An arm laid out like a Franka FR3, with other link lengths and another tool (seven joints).
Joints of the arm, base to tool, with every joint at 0 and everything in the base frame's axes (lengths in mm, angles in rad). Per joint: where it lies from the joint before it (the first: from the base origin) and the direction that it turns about. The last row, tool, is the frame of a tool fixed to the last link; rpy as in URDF.
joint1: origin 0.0 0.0 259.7 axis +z
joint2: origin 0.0 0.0 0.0 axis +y
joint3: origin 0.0 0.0 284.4 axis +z
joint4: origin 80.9 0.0 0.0 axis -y
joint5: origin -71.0 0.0 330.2 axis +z
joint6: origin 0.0 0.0 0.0 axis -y
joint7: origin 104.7 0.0 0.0 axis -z
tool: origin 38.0 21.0 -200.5 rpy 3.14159 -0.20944 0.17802
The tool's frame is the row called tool.
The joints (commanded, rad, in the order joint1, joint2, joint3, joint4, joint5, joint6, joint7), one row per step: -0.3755 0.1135 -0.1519 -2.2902 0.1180 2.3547 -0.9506; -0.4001 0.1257 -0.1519 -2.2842 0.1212 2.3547 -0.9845; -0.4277 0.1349 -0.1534 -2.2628 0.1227 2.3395 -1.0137; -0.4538 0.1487 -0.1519 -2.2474 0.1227 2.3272 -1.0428; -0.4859 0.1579 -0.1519 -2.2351 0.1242 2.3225 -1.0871; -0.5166 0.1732 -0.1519 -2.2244 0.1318 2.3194 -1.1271; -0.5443 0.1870 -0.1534 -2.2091 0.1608 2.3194 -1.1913; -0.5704 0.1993 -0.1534 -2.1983 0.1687 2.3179 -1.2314
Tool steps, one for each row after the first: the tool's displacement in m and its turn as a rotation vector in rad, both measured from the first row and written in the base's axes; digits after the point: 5 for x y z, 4 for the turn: -0.00543 -0.01051 -0.00356 0.0036 0.0023 0.0069; -0.00899 -0.02448 -0.00139 0.0059 0.0017 0.0072; -0.01410 -0.03529 -0.00354 0.0115 0.0083 0.0126; -0.02114 -0.04940 -0.00377 0.0129 0.0054 0.0242; -0.02869 -0.06214 -0.00732 0.0204 0.0055 0.0282; -0.03338 -0.07447 -0.00738 0.0324 -0.0141 0.0422; -0.03983 -0.08550 -0.00932 0.0366 -0.0189 0.0506
